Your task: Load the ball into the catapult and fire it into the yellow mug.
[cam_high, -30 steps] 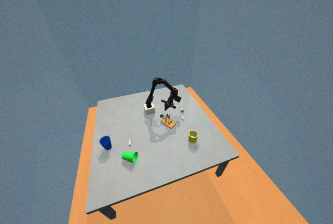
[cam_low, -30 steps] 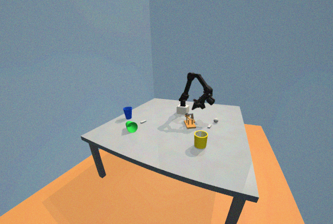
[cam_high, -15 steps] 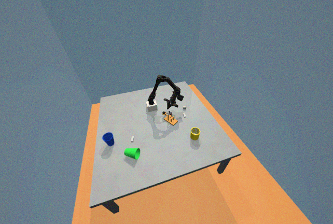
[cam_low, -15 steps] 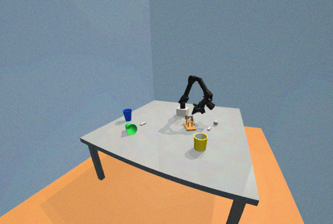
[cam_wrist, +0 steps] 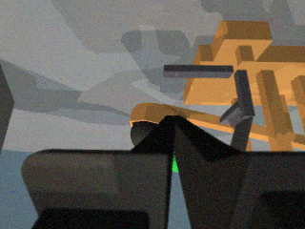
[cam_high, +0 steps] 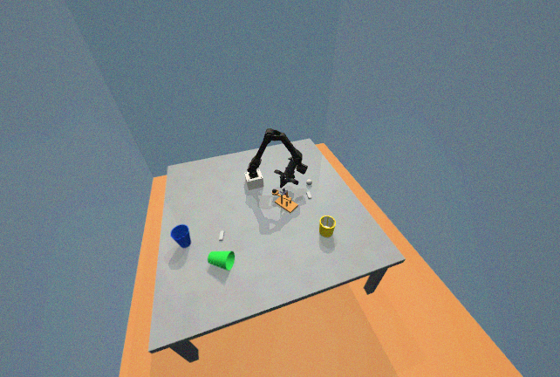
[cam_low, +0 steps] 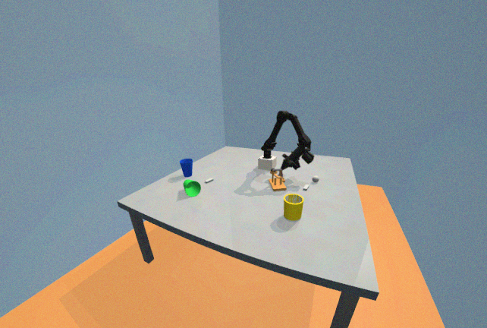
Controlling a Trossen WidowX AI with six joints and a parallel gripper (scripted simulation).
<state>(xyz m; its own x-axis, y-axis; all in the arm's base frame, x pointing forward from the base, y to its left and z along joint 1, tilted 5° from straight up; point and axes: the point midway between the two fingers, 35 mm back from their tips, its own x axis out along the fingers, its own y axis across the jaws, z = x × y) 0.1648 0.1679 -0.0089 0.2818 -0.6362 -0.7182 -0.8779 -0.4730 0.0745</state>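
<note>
My gripper tip is now 10 mm short of the black ball and 50 mm to the left of it. Round my gripper tip: orange catapult 60 mm ahead, 10 mm to the right, 10 mm below; then yellow mug 390 mm ahead, 150 mm to the left, 40 mm below; then pale grey ball 20 mm behind, 230 mm to the left, 40 mm below.
</note>
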